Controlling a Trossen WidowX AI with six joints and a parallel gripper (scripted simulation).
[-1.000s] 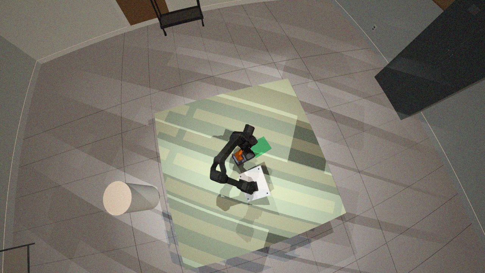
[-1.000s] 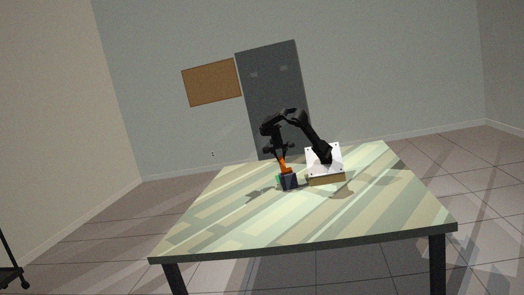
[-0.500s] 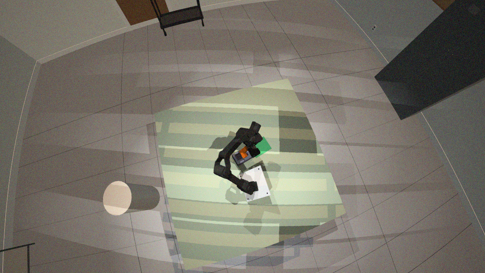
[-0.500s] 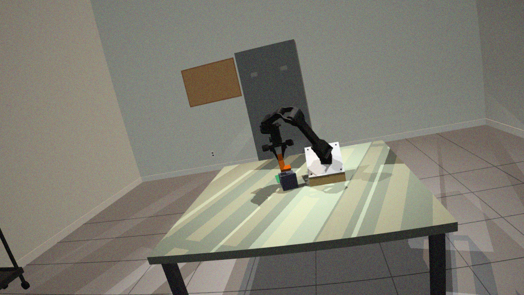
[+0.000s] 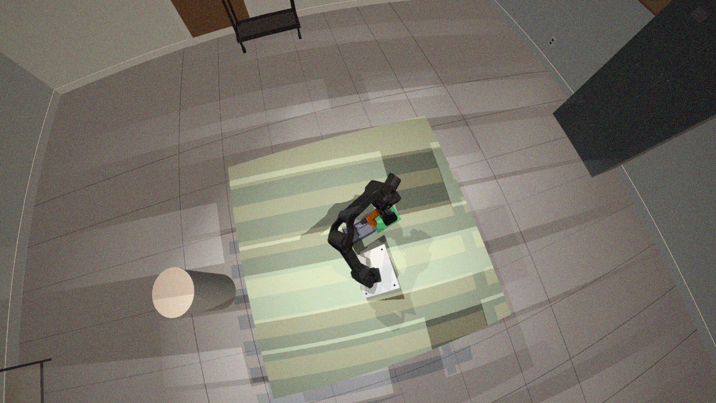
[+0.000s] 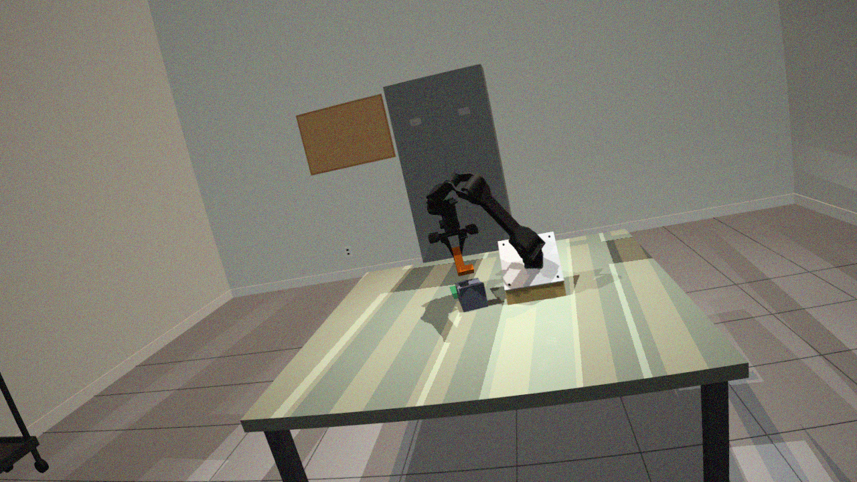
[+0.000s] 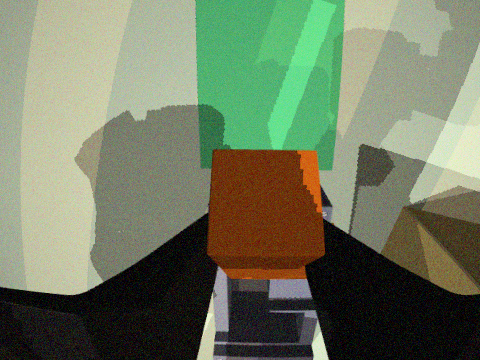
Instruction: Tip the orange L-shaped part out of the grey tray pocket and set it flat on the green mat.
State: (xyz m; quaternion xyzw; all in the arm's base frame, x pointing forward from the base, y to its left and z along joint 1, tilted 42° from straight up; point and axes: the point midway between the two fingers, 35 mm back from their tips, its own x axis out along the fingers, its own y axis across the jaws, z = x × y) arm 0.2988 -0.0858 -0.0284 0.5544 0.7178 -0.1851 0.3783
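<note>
The green mat lies 4 cm to the right of my gripper tip and 17 cm below it. The rest, counted from my gripper tip: orange L-shaped part (2 cm behind, 2 cm to the left, 3 cm below).
</note>
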